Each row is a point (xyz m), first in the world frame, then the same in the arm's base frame.
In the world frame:
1: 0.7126 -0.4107 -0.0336
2: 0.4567 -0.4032 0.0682
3: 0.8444 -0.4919 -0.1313
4: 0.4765 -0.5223 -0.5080
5: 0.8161 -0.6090 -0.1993
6: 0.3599 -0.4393 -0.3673
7: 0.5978 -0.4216 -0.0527
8: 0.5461 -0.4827 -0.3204
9: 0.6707 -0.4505 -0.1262
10: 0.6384 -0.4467 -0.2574
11: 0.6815 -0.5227 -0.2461
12: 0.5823 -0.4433 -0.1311
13: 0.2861 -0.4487 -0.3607
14: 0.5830 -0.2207 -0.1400
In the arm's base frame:
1: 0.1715 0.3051 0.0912
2: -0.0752 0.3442 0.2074
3: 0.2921 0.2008 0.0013
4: -0.1050 0.1214 -0.3367
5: 0.2542 0.0749 -0.0417
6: -0.2070 0.2345 -0.2060
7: 0.0552 0.2968 0.0825
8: -0.0195 0.1908 -0.1650
9: 0.1210 0.2513 0.0107
10: 0.0788 0.2328 -0.1163
11: 0.1197 0.1580 -0.0942
12: 0.0329 0.2621 0.0108
13: -0.2804 0.2303 -0.1926
14: 0.0413 0.4790 -0.0393

